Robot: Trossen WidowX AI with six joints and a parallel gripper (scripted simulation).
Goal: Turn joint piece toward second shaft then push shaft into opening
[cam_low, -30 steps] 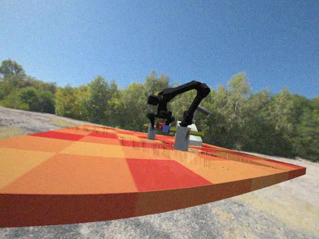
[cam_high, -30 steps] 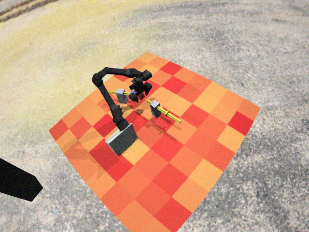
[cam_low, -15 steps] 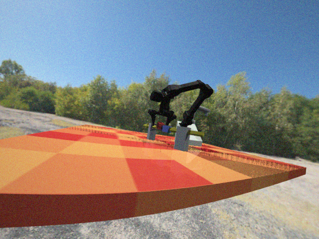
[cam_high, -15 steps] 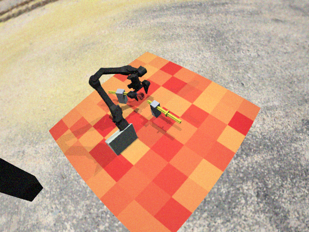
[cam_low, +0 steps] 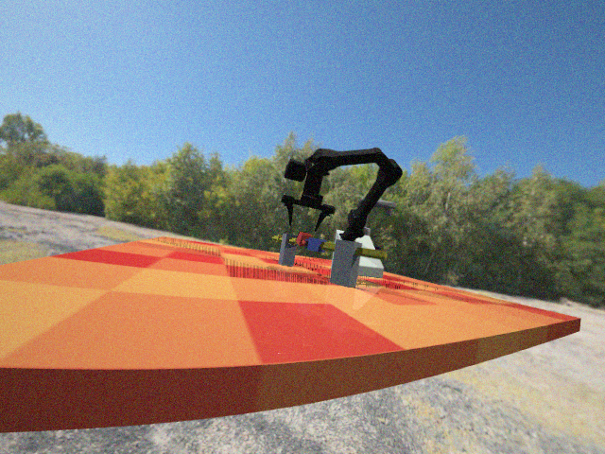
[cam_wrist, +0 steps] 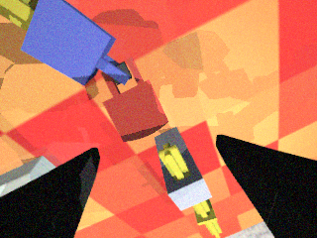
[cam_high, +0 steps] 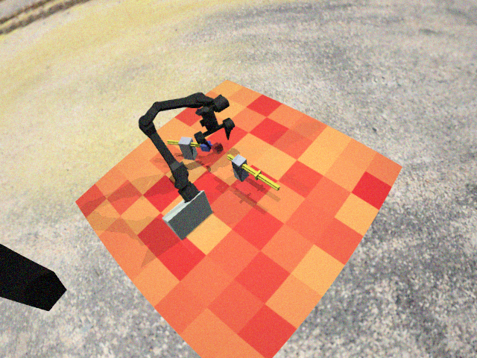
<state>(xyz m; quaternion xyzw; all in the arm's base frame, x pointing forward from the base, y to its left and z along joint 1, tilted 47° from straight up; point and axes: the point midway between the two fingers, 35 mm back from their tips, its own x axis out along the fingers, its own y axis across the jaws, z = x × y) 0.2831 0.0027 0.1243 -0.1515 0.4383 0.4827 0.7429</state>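
My gripper tip is now 4 cm above the red square joint piece and 2 cm to the right of it.
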